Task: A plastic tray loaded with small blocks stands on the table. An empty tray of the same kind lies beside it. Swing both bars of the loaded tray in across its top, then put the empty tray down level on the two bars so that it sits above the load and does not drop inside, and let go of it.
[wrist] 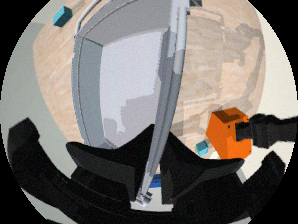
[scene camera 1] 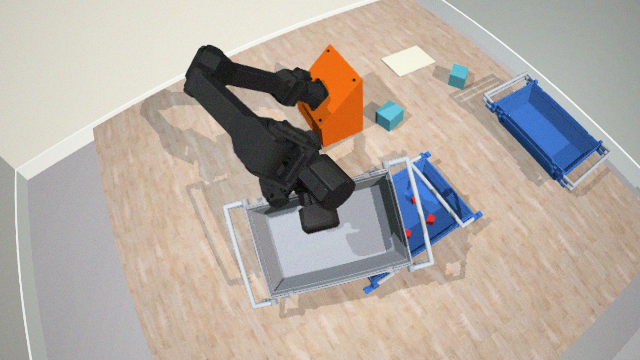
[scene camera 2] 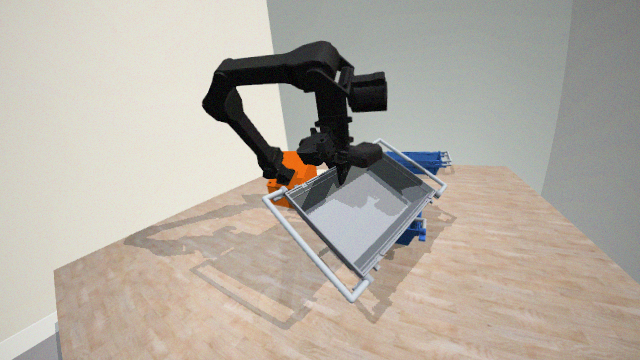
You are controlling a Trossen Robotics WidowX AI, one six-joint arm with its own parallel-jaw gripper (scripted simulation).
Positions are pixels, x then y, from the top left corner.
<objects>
gripper: wrist; scene camera 1 319,197; scene camera 2
grey tray: wrist; scene camera 1 371,239; scene camera 2
same spot on gripper: (wrist: 188,182) = (scene camera 2: 328,158)
same spot on grey tray: (wrist: 126,73) = (scene camera 2: 341,217)
</objects>
